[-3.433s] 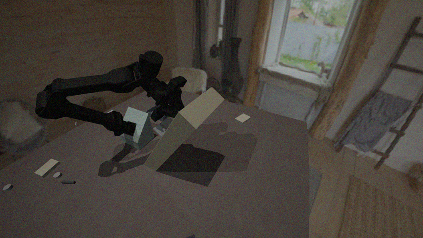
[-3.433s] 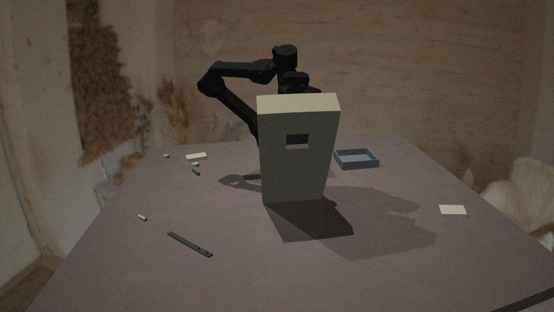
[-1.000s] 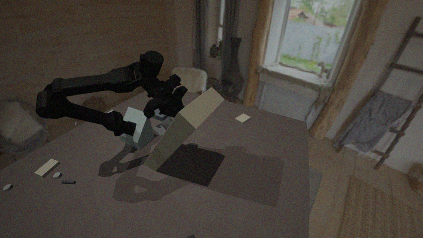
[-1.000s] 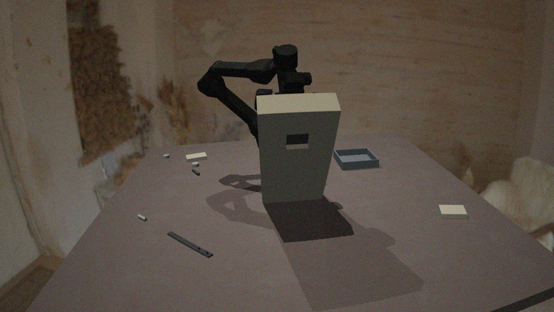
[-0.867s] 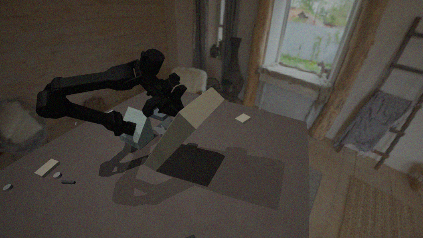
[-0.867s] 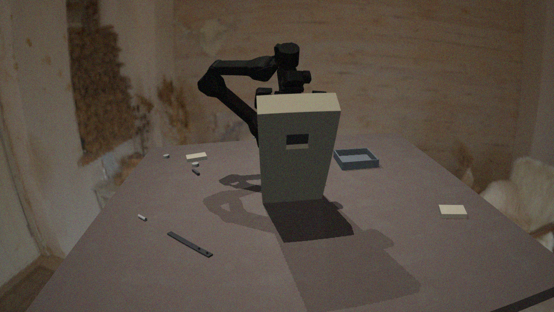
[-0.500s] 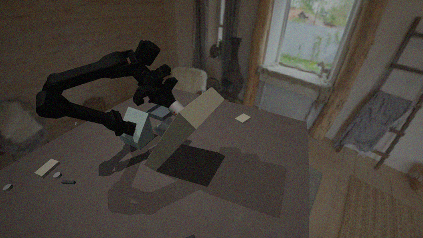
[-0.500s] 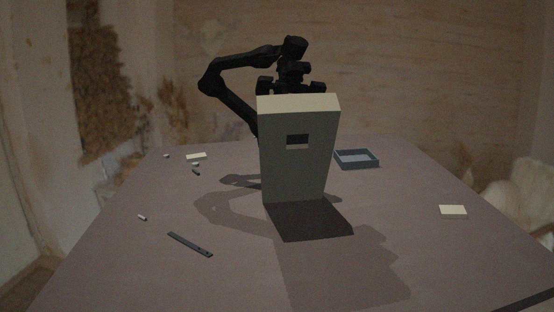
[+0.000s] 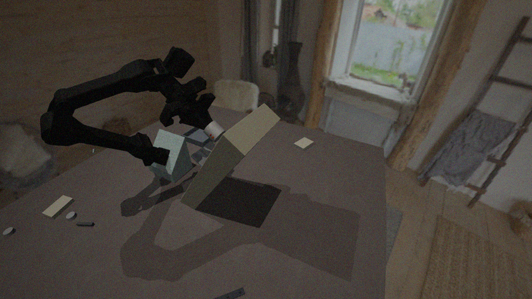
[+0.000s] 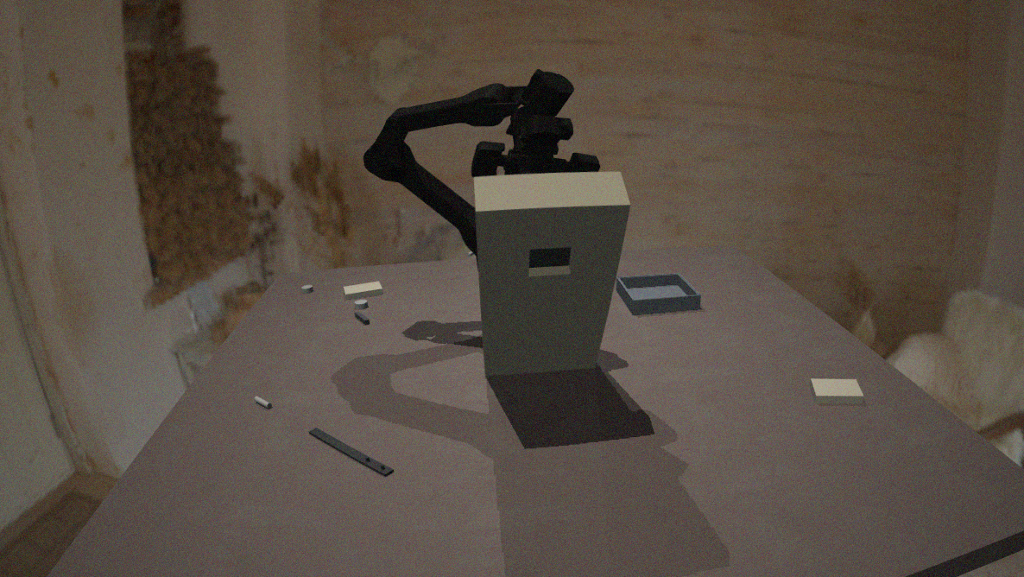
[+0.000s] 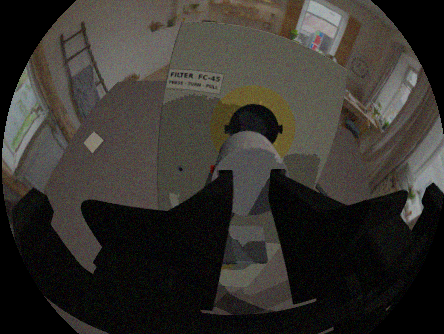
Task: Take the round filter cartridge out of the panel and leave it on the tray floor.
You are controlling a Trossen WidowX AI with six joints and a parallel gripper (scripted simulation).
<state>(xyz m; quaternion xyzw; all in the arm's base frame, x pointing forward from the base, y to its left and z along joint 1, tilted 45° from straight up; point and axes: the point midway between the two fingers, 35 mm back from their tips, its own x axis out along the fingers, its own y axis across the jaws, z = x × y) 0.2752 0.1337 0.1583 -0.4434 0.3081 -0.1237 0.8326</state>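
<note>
Right now the service panel is 30 mm ahead of my gripper tip, 10 mm to the right of it and 100 mm below it. Also, from my gripper tip: round filter cartridge 10 mm ahead, 10 mm below; then blue tray 320 mm behind, 310 mm to the left, 270 mm below.
</note>
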